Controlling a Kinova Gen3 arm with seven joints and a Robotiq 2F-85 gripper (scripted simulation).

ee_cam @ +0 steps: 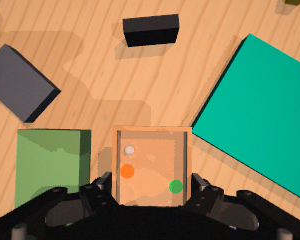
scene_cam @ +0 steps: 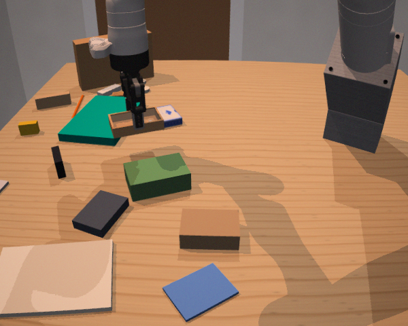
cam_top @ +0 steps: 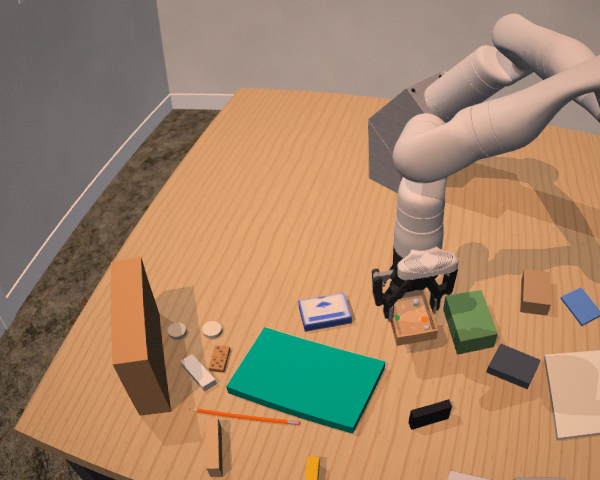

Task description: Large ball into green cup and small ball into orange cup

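Now: the wooden puzzle 2 cm below my hand. Also, from my hand: green block 8 cm behind, 9 cm to the left, 7 cm below; teal slab 15 cm ahead, 12 cm to the right, 8 cm below; black block 14 cm ahead, 10 cm to the left, 7 cm below.
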